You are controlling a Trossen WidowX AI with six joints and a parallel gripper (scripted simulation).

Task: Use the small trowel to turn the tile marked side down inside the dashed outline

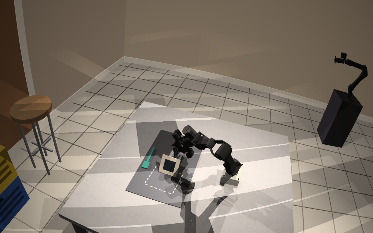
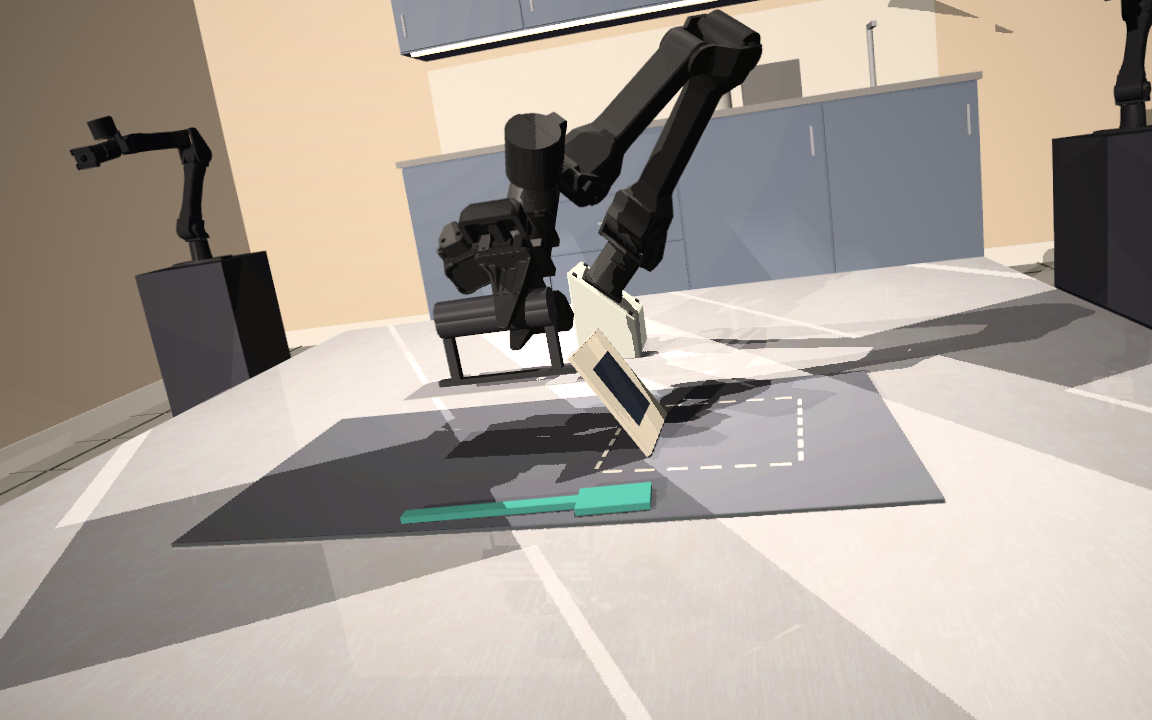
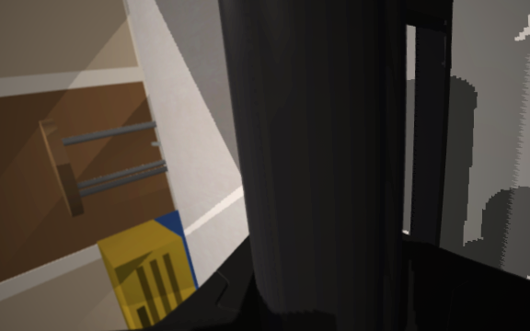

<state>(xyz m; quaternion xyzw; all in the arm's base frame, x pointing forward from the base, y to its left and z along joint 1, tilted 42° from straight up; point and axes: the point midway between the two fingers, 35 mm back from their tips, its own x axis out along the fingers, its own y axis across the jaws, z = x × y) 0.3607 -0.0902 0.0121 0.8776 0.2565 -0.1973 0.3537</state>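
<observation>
Now: gripper tip 100 mm to the right of the tile and 60 mm above it. The rest, counted from my gripper tip: teal flat tool: 150 mm ahead, 40 mm to the left, 110 mm below; dark mat: 10 mm ahead, 30 mm to the left, 130 mm below.
</observation>
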